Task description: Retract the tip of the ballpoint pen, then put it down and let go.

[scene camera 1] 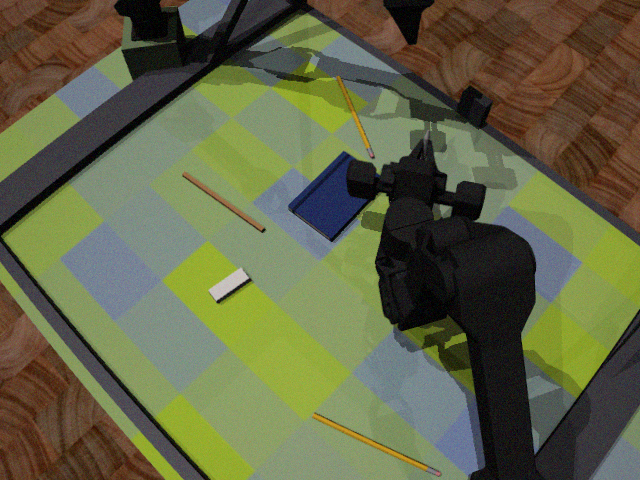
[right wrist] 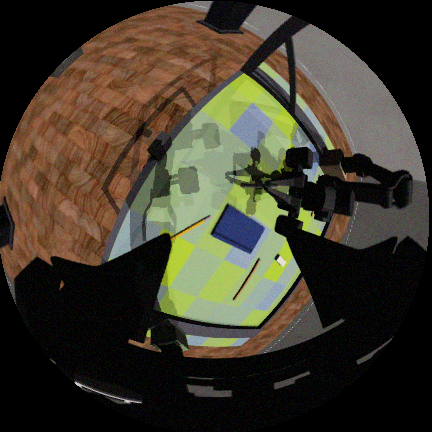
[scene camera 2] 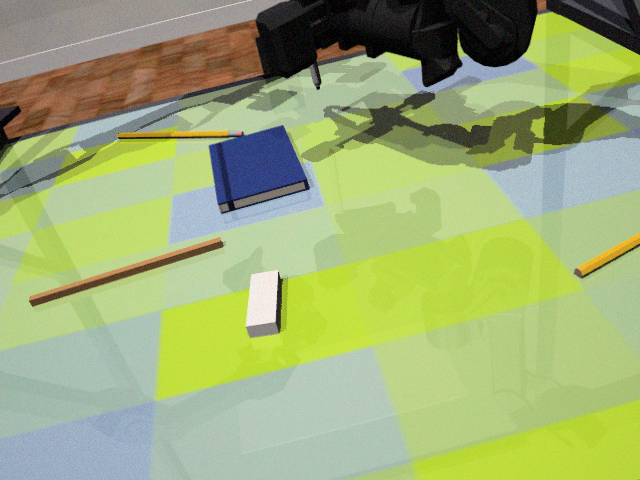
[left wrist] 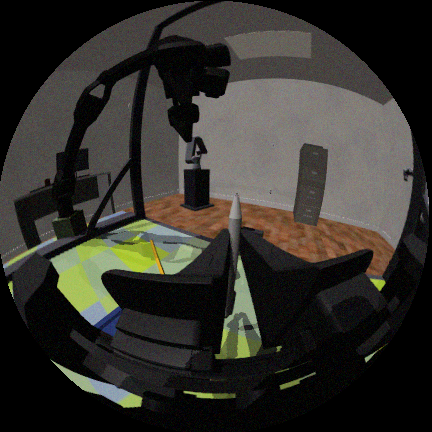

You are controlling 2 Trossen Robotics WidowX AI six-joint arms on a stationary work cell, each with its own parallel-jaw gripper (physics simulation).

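Places are measured from the left arm's base along level axes (x back, y up, z left), in centimetres.
Pixels of known places: left gripper, between the fingertips: (scene camera 1: 426, 141) (right wrist: 265, 184) (scene camera 2: 295, 0) (left wrist: 233, 233); right gripper, between the fingertips: (scene camera 1: 411, 30) (right wrist: 230, 236) (left wrist: 187, 126); left arm's base, origin of its link: (right wrist: 343, 164); right arm's base, origin of its link: (scene camera 1: 149, 26) (right wrist: 170, 347) (left wrist: 66, 214).
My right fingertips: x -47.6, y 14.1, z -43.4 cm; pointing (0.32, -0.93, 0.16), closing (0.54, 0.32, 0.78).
Observation:
For each thing: its middle in the pictures, then the offset to it from my right fingertips.
- grey ballpoint pen, middle of its body: (left wrist: 231, 275) (scene camera 2: 306, 33) (scene camera 1: 423, 158) (right wrist: 255, 184) dx +9.8, dy -13.9, dz +7.6 cm
- blue notebook, middle of its body: (scene camera 2: 254, 165) (left wrist: 129, 333) (scene camera 1: 337, 194) (right wrist: 239, 230) dx +0.5, dy -23.9, dz +15.9 cm
- yellow pencil, middle of its body: (scene camera 2: 177, 134) (scene camera 1: 354, 115) (left wrist: 157, 260) dx -8.0, dy -24.1, dz +1.4 cm
- brown stick, middle of its body: (scene camera 2: 126, 271) (scene camera 1: 222, 201) (right wrist: 246, 280) dx -13.0, dy -24.1, dz +28.9 cm
- white eraser, middle of its body: (scene camera 2: 264, 302) (scene camera 1: 229, 285) (right wrist: 280, 260) dx -1.5, dy -23.9, dz +38.6 cm
The grey ballpoint pen (scene camera 1: 427, 138) (scene camera 2: 315, 76) (left wrist: 235, 215) is held above the table, its cone pointing away from my left gripper (scene camera 1: 425, 149) (left wrist: 233, 233), which is shut on it. In scene camera 2 the cone points down. A tiny dark point shows at the end of the cone in the left wrist view. The pen's rear part is mostly hidden between the fingers. My right gripper (scene camera 1: 410, 36) (left wrist: 187, 126) (right wrist: 230, 236) is open and empty, high up beyond the table's upper edge in scene camera 1.
A blue notebook (scene camera 1: 333, 198) (scene camera 2: 261, 165) (right wrist: 237, 230) lies beside the left gripper. Near it lie a yellow pencil (scene camera 1: 355, 116) (scene camera 2: 178, 134), a brown stick (scene camera 1: 223, 201) (scene camera 2: 126, 271) and a white eraser (scene camera 1: 230, 284) (scene camera 2: 263, 302). Another pencil (scene camera 1: 377, 443) lies low. A dark rail (scene camera 1: 93, 136) borders the table.

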